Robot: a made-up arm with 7 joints.
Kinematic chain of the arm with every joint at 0, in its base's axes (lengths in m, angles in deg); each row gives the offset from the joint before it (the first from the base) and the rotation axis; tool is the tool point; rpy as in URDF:
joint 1: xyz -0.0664 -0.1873 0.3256 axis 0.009 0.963 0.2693
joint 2: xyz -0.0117 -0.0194 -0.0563 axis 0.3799 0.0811 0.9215
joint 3: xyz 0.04 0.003 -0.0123 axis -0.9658 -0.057 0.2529
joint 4: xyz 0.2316 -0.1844 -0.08 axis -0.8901 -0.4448 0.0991
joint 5: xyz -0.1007 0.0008 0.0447 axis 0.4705 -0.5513 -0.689
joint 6: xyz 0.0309 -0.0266 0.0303 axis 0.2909 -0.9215 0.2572
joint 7: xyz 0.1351 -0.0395 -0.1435 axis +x
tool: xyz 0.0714 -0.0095 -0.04 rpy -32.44 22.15 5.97
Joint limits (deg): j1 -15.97..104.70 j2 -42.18..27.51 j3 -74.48..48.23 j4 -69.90..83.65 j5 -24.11..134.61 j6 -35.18..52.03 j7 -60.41..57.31
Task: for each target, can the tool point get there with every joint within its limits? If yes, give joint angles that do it. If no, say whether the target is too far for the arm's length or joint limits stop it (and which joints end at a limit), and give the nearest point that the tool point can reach.
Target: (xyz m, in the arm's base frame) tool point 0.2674 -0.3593 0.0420
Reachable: yes | joints 49.69 -6.54 11.01 60.42 15.03 8.83 -43.06
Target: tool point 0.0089 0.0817 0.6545
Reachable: no: joint limits stop it (at a limit: joint 1, joint 2, joint 3, joint 6) | nearest point 0.0830 -0.0585 0.5577 | short by 0.186 m
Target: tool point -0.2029 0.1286 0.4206
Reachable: no: joint limits stop it (at a limit: joint 1, joint 2, joint 3, joint 4, joint 5) | nearest point -0.3459 -0.0048 0.3701 | short by 0.202 m
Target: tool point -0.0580 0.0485 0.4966
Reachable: no: joint limits stop it (at a limit: joint 1, joint 2, joint 3, joint 6) | nearest point 0.0227 -0.0545 0.4677 | short by 0.134 m
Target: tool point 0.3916 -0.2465 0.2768
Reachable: yes | joints 16.83 9.14 33.25 65.39 16.58 2.68 -15.97
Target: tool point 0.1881 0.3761 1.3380
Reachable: no: too far | nearest point 0.1976 -0.1111 0.6450 | short by 0.847 m
